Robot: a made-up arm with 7 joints. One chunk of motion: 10 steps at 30 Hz.
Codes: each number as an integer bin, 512 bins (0 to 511) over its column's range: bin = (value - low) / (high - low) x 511, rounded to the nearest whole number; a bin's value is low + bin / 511 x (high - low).
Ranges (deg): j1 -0.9..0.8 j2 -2.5..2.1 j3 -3..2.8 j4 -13.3..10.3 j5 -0.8..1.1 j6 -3.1..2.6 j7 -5..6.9
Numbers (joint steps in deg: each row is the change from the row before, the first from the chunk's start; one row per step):
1: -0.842 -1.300 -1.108 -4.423 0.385 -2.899 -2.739
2: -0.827 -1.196 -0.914 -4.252 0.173 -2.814 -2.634
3: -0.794 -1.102 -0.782 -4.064 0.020 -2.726 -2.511
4: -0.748 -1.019 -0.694 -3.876 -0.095 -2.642 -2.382
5: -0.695 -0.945 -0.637 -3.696 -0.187 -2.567 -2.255
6: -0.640 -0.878 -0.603 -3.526 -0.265 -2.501 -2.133
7: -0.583 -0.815 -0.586 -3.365 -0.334 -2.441 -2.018
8: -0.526 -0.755 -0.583 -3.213 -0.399 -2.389 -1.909
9: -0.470 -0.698 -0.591 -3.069 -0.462 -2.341 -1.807
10: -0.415 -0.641 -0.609 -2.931 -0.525 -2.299 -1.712
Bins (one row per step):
1: 17 133 167 192 319 18 97
2: 22 145 184 196 262 26 102
3: 32 155 195 200 221 34 107
4: 46 165 203 204 190 41 112
5: 62 173 208 208 165 48 118
6: 78 180 211 212 144 54 123
7: 95 187 213 215 125 59 128
8: 112 194 213 218 108 64 133
9: 129 200 212 222 91 68 137
10: 146 207 211 225 74 72 141

